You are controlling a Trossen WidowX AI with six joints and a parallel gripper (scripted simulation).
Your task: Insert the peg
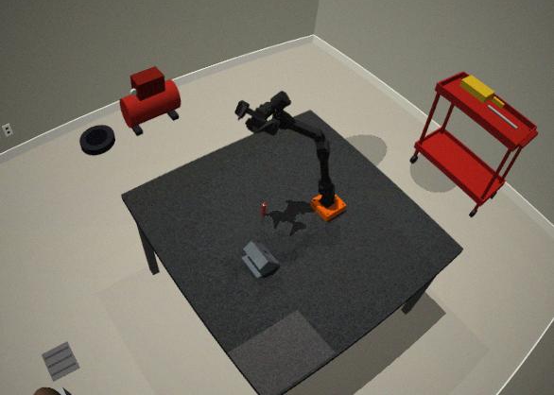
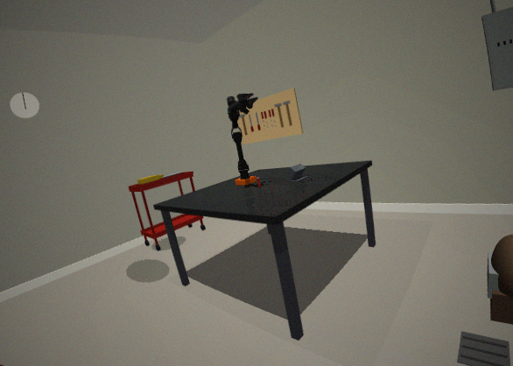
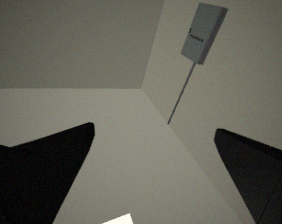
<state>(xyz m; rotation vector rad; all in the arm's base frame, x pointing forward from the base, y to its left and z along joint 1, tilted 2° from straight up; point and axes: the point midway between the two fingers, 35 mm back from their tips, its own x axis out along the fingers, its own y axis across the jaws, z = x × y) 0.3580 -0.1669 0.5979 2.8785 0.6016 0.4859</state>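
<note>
My gripper tip is now 13 cm past the red square peg and 58 cm above it. The rest, counted from my gripper tip: grey sloped panel: 6 cm ahead, 21 cm to the left, 60 cm below.
</note>
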